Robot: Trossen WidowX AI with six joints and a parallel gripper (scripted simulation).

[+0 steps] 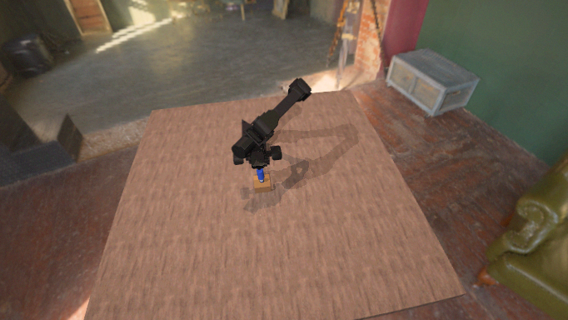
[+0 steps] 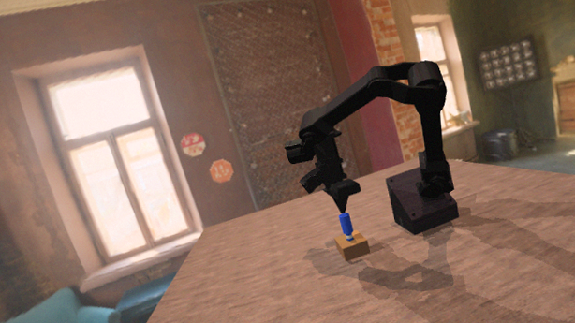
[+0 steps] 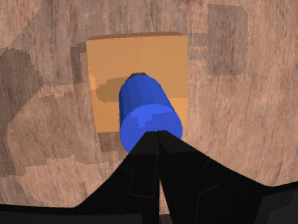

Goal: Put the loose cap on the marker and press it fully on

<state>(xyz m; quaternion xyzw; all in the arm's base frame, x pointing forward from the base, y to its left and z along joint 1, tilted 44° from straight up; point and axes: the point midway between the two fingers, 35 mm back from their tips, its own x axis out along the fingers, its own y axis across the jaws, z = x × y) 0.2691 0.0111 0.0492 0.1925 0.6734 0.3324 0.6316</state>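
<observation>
Now: gripper tip 3 cm above the marker cap. The rest, counted from my gripper tip: holder block: 10 cm below.
</observation>
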